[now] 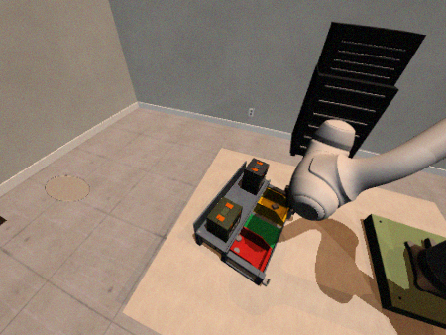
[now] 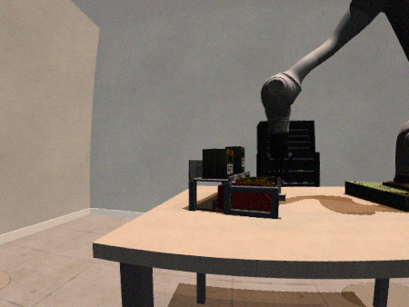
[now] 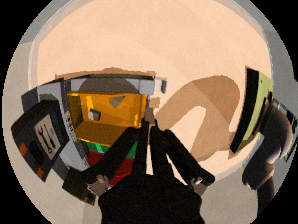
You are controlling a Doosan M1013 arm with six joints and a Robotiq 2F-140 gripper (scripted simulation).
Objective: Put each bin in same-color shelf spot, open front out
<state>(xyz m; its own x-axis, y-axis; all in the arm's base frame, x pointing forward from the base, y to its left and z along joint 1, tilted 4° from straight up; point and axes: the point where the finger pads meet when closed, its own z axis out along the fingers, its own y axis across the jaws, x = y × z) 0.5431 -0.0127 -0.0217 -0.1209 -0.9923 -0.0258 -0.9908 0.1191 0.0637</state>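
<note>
The yellow bin is 9 cm ahead of my hand, 1 cm to the right of it and 1 cm below it. Round my hand: dark box 19 cm ahead, 3 cm to the right, 11 cm above; then red bin 13 cm ahead, 21 cm to the left, 1 cm below.
</note>
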